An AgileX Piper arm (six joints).
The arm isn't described. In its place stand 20 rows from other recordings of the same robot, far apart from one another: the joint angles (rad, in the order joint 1, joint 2, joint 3, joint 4, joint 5, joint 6), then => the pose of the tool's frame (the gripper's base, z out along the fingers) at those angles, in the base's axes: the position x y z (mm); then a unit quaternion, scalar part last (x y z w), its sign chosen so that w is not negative.
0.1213, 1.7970, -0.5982, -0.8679, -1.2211, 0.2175 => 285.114, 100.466, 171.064, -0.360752, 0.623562, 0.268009, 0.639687
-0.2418, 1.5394, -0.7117, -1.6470, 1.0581, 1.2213 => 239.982, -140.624, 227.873, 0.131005, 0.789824, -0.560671, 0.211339
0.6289, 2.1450, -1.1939, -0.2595, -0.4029, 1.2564 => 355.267, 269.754, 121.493, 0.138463, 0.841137, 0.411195, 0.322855
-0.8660, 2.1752, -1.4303, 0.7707, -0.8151, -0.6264 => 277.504, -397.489, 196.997, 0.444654, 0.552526, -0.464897, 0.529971
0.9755, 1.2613, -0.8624, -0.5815, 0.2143, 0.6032 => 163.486, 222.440, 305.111, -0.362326, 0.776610, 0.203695, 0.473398
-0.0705, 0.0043, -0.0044, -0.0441, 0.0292, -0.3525 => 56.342, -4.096, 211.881, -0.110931, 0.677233, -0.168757, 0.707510
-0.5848, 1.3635, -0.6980, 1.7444, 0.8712, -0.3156 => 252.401, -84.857, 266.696, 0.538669, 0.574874, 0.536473, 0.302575
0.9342, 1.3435, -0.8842, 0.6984, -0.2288, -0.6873 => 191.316, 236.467, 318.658, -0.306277, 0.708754, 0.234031, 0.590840
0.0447, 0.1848, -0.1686, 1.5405, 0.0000, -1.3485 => 68.763, 3.076, 259.024, 0.050152, 0.679715, 0.086402, 0.726641
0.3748, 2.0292, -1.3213, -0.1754, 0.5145, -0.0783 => 389.200, 144.712, 149.262, -0.281937, 0.933139, -0.026123, 0.221540
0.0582, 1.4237, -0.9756, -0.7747, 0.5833, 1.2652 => 299.116, -17.691, 279.706, 0.305747, 0.859073, -0.057466, 0.406460
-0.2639, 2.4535, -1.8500, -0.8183, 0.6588, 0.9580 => 486.918, -173.690, 99.213, 0.302598, 0.886307, -0.221361, 0.271834
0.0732, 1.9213, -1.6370, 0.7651, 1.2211, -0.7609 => 396.529, 88.450, 280.850, -0.282542, 0.886557, 0.314545, 0.187743
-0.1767, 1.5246, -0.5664, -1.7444, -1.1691, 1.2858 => 226.841, 43.297, 192.692, -0.299126, 0.781835, 0.423727, 0.345996
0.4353, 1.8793, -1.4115, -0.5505, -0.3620, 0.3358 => 403.400, 206.194, 301.495, -0.282661, 0.673564, 0.152190, 0.665772
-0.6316, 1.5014, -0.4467, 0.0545, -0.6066, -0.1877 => 211.713, -158.384, 181.211, 0.207576, 0.796058, -0.226472, 0.521454
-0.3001, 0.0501, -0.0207, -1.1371, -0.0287, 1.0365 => 57.727, -15.383, 218.494, 0.058487, 0.679475, -0.136781, 0.718460
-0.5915, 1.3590, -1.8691, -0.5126, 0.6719, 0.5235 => 200.345, -168.045, 565.651, 0.342813, 0.621825, -0.272850, 0.649127
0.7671, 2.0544, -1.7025, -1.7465, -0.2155, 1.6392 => 345.352, 359.552, 284.141, -0.397454, 0.698463, 0.270420, 0.530144
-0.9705, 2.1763, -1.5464, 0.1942, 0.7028, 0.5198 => 262.558, -363.443, 137.261, 0.712175, 0.679251, 0.035935, 0.173590
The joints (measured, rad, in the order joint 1, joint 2, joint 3, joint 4, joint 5, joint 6), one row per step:
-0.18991, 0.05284, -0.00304, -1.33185, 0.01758, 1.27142
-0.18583, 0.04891, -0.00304, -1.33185, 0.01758, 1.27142
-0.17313, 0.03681, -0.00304, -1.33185, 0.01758, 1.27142
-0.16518, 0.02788, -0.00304, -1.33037, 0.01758, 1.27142
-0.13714, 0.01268, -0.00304, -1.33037, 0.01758, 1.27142
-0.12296, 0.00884, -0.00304, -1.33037, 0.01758, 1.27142
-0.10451, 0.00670, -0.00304, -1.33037, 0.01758, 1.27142
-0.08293, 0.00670, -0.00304, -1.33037, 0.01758, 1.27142
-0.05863, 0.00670, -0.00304, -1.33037, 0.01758, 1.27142
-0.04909, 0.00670, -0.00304, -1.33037, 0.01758, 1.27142
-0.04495, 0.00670, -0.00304, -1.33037, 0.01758, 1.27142
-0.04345, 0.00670, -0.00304, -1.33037, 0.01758, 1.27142
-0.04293, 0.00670, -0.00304, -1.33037, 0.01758, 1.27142
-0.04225, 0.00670, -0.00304, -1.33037, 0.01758, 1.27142
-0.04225, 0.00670, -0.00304, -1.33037, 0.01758, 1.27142
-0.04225, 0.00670, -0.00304, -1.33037, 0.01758, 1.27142
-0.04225, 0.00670, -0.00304, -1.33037, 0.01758, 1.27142
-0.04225, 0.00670, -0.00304, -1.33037, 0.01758, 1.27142
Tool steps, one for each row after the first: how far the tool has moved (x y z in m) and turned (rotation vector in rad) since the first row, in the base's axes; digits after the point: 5 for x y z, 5 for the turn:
-0.00029, 0.00031, 0.00024, -0.00073, -0.00386, 0.00408
-0.00119, 0.00124, 0.00096, -0.00289, -0.01577, 0.01678
-0.00188, 0.00184, 0.00149, -0.00295, -0.02483, 0.02480
-0.00294, 0.00364, 0.00236, -0.00508, -0.03987, 0.05285
-0.00316, 0.00448, 0.00258, -0.00540, -0.04370, 0.06703
-0.00320, 0.00554, 0.00270, -0.00531, -0.04587, 0.08547
-0.00305, 0.00675, 0.00270, -0.00481, -0.04593, 0.10705
-0.00292, 0.00812, 0.00270, -0.00426, -0.04600, 0.13135
-0.00288, 0.00866, 0.00270, -0.00404, -0.04603, 0.14088
-0.00286, 0.00889, 0.00270, -0.00394, -0.04604, 0.14502
-0.00285, 0.00898, 0.00270, -0.00391, -0.04604, 0.14652
-0.00285, 0.00901, 0.00270, -0.00390, -0.04604, 0.14704
-0.00285, 0.00905, 0.00270, -0.00388, -0.04604, 0.14772
-0.00285, 0.00905, 0.00270, -0.00388, -0.04604, 0.14772
-0.00285, 0.00905, 0.00270, -0.00388, -0.04604, 0.14772
-0.00285, 0.00905, 0.00270, -0.00388, -0.04604, 0.14772
-0.00285, 0.00905, 0.00270, -0.00388, -0.04604, 0.14772

